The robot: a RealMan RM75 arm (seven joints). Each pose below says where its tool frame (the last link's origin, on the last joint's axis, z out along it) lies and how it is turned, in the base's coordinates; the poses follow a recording.
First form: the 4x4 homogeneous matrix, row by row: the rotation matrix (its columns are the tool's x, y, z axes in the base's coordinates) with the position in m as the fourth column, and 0 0 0 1 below. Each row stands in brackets.
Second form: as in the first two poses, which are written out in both.
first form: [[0.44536 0.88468 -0.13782 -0.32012], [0.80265 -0.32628 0.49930 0.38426], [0.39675 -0.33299 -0.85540 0.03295], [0 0 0 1]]
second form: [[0.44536 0.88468 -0.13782 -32.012], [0.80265 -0.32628 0.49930 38.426], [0.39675 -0.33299 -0.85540 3.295], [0 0 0 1]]
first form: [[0.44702 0.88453 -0.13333 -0.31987], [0.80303 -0.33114 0.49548 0.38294], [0.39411 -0.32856 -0.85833 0.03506], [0 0 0 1]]
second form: [[0.44702 0.88453 -0.13333 -31.987], [0.80303 -0.33114 0.49548 38.294], [0.39411 -0.32856 -0.85833 3.506], [0 0 0 1]]
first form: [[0.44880 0.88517 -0.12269 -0.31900], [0.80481 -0.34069 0.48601 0.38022], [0.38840 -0.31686 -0.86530 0.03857], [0 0 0 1]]
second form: [[0.44880 0.88517 -0.12269 -31.900], [0.80481 -0.34069 0.48601 38.022], [0.38840 -0.31686 -0.86530 3.857], [0 0 0 1]]
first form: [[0.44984 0.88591 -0.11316 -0.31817], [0.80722 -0.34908 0.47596 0.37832], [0.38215 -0.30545 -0.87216 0.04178], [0 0 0 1]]
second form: [[0.44984 0.88591 -0.11316 -31.817], [0.80722 -0.34908 0.47596 37.832], [0.38215 -0.30545 -0.87216 4.178], [0 0 0 1]]
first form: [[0.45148 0.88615 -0.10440 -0.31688], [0.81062 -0.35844 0.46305 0.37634], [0.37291 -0.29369 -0.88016 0.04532], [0 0 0 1]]
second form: [[0.45148 0.88615 -0.10440 -31.688], [0.81062 -0.35844 0.46305 37.634], [0.37291 -0.29369 -0.88016 4.532], [0 0 0 1]]
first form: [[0.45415 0.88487 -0.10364 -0.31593], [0.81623 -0.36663 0.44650 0.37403], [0.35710 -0.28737 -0.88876 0.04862], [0 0 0 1]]
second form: [[0.45415 0.88487 -0.10364 -31.593], [0.81623 -0.36663 0.44650 37.403], [0.35710 -0.28737 -0.88876 4.862], [0 0 0 1]]
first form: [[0.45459 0.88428 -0.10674 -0.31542], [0.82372 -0.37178 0.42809 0.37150], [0.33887 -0.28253 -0.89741 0.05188], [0 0 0 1]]
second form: [[0.45459 0.88428 -0.10674 -31.542], [0.82372 -0.37178 0.42809 37.150], [0.33887 -0.28253 -0.89741 5.188], [0 0 0 1]]
